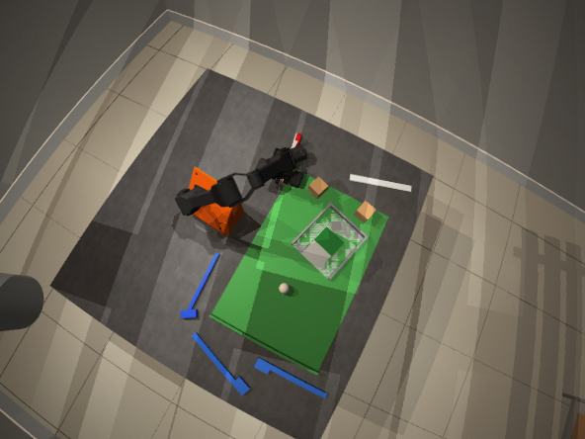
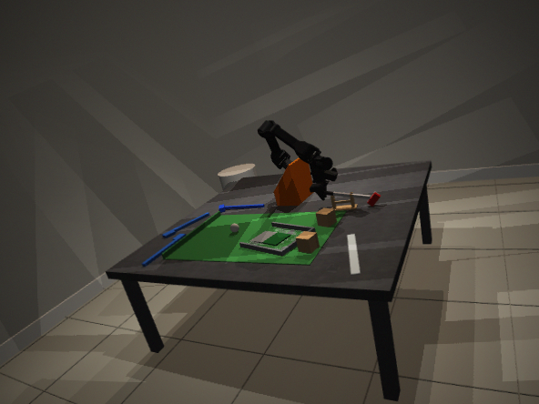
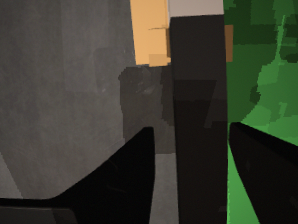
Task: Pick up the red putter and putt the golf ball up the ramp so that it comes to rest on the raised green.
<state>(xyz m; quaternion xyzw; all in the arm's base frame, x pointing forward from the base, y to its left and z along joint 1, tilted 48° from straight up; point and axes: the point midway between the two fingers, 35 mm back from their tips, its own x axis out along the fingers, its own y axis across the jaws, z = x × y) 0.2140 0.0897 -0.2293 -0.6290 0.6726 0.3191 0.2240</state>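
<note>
Now: the wooden stand 1 cm behind my gripper tip, 8 cm to the left of it and 3 cm below it. From my gripper tip the other things lie so: green mat (26 cm ahead, 26 cm to the right, 6 cm below); red putter (2 cm behind, 12 cm to the left); white golf ball (23 cm ahead, 39 cm to the right, 3 cm below).
</note>
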